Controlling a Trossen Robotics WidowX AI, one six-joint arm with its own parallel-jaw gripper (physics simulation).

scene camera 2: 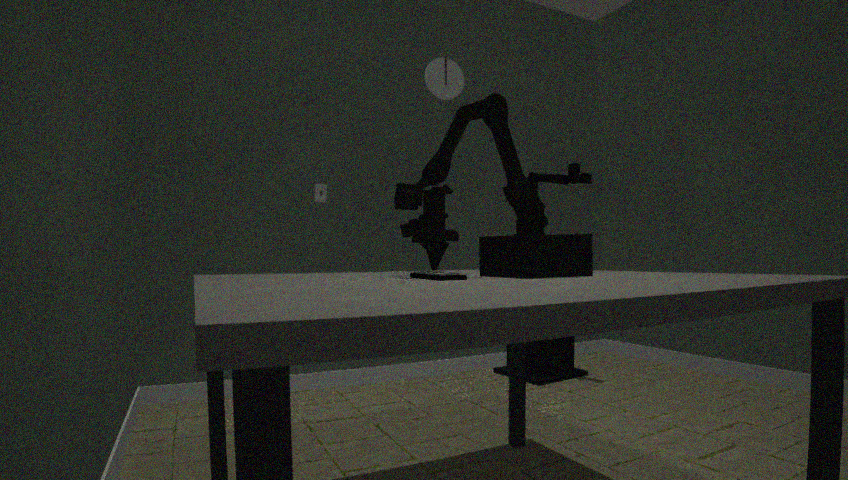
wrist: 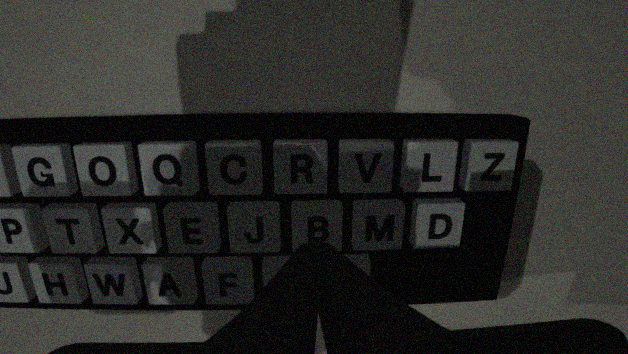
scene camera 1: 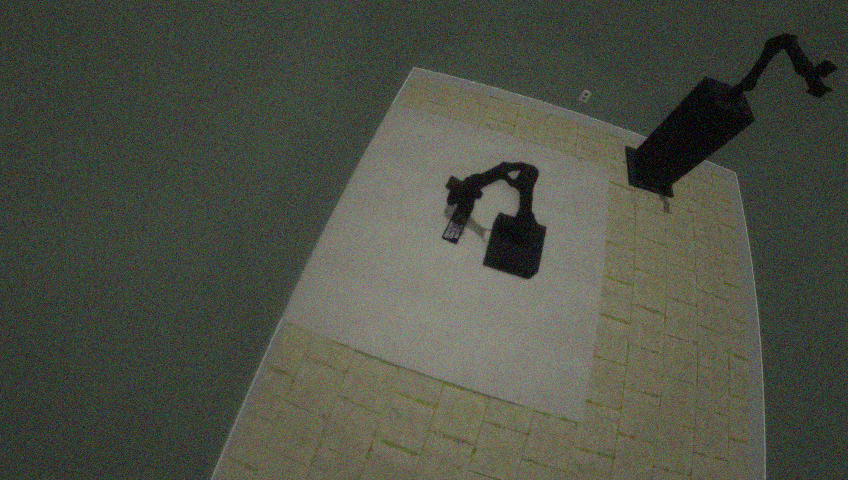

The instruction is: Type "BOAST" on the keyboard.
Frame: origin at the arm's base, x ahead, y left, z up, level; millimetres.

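Seen in the pictures: gripper, fingertip midpoint: (scene camera 2: 434, 270) (wrist: 315, 255) (scene camera 1: 463, 214); arm's base, origin of the base link: (scene camera 2: 529, 235) (scene camera 1: 521, 235).
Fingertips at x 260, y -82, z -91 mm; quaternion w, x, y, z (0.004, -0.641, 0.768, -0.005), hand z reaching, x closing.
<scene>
Offsets run from my fingertips to a thing's middle. Level surfaces: height alone.
The black keyboard @(dz -12, dx +14, dy +33 mm) (scene camera 1: 453, 231) (scene camera 2: 439, 276) (wrist: 485, 270) lies flat on the table, its pale lettered keys facing up. In the wrist view my gripper (scene camera 2: 435, 267) (wrist: 315, 255) is shut and empty, its tips over the lower edge of the B key @(dz -7, dx +7, dy -2 mm) (wrist: 318, 225). In scene camera 2 it points straight down, very close above the keyboard; contact cannot be told. The O key @(dz -7, dx +41, dy +60 mm) (wrist: 102, 169) is at the upper left, the T key @(dz -7, dx +23, dy +79 mm) (wrist: 69, 230) at the left of the middle row and the A key @(dz -7, dx -3, dy +53 mm) (wrist: 170, 284) in the bottom row. The S key does not show.
The M key @(dz -7, dx +3, dy -23 mm) (wrist: 378, 227) and J key @(dz -7, dx +11, dy +18 mm) (wrist: 254, 229) flank B. My fingers cover part of the bottom row right of the F key @(dz -7, dx -7, dy +32 mm) (wrist: 228, 282). The arm's dark base block (scene camera 1: 514, 246) (scene camera 2: 535, 255) stands on the table @(dz -20 mm) (scene camera 1: 416, 309) (scene camera 2: 297, 297) beside the keyboard.
</scene>
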